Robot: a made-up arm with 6 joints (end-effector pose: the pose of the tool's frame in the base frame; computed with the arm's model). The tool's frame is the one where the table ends. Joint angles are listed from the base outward.
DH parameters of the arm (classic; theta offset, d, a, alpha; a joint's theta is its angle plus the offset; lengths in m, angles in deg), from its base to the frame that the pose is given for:
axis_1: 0 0.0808 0 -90
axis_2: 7.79 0 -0.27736 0
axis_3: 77.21 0 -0.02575 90
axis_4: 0 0.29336 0 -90
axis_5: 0 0 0.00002 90
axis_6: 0 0.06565 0 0
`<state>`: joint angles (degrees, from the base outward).
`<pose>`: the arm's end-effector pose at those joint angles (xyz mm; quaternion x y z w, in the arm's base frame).
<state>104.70 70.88 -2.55 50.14 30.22 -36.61</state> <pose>-51.6 96.8 42.0 0.7308 -0.6514 -0.1515 0.1362</pose>
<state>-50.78 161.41 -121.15 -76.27 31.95 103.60</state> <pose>332.7 -461.1 -54.4 0.6523 0.6089 -0.3105 0.3277</pose>
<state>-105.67 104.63 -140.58 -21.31 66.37 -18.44</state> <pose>-120.2 -347.5 523.8 0.5932 0.5823 -0.5494 0.0846</pose>
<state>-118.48 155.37 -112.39 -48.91 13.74 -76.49</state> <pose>-275.7 -483.5 -46.4 0.0165 -0.9274 0.2666 0.2617</pose>
